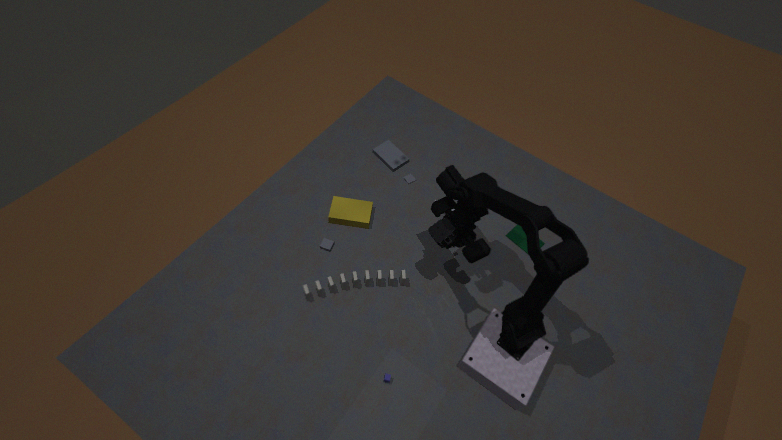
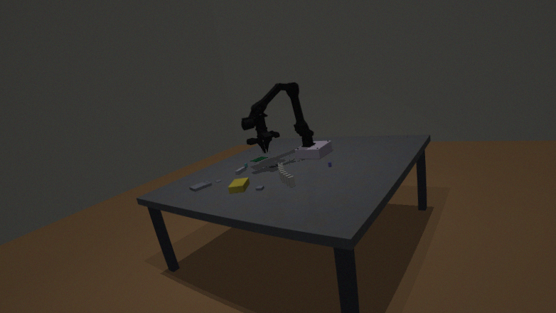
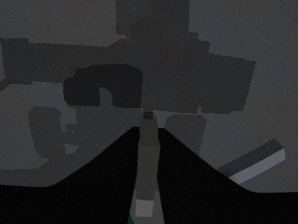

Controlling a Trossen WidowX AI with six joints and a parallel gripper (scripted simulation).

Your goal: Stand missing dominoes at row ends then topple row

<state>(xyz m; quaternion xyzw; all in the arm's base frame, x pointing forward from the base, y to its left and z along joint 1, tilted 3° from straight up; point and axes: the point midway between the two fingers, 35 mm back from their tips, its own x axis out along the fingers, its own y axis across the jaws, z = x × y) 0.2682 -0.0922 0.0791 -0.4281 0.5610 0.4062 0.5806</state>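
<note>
My gripper tip is now 11 cm short of the grey bar, 13 cm to the left of it and 8 cm above it. Round my gripper tip: green card: 13 cm behind, 22 cm to the right, 9 cm below; small grey square: 27 cm ahead, 14 cm to the right, 9 cm below; teal cube: 3 cm ahead, 17 cm to the right, 8 cm below.
</note>
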